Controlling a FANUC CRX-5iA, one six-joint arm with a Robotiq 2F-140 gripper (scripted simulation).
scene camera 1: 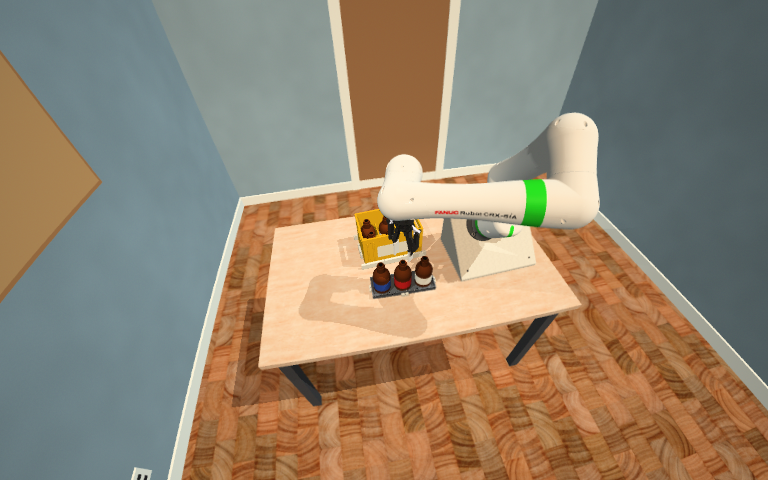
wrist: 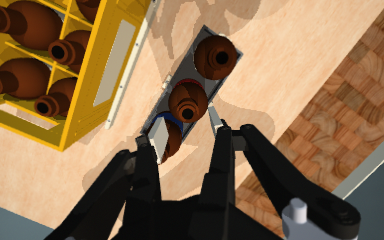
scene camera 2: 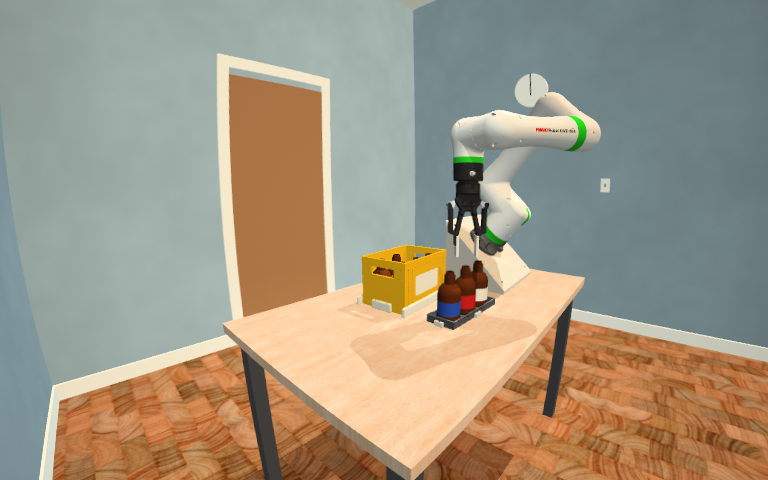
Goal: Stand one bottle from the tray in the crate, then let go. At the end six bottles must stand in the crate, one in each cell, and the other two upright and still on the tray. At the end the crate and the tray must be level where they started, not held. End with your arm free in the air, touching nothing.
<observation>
The pictures show: my gripper and a yellow crate.
My gripper shows as well in scene camera 1 and in the wrist view.
</observation>
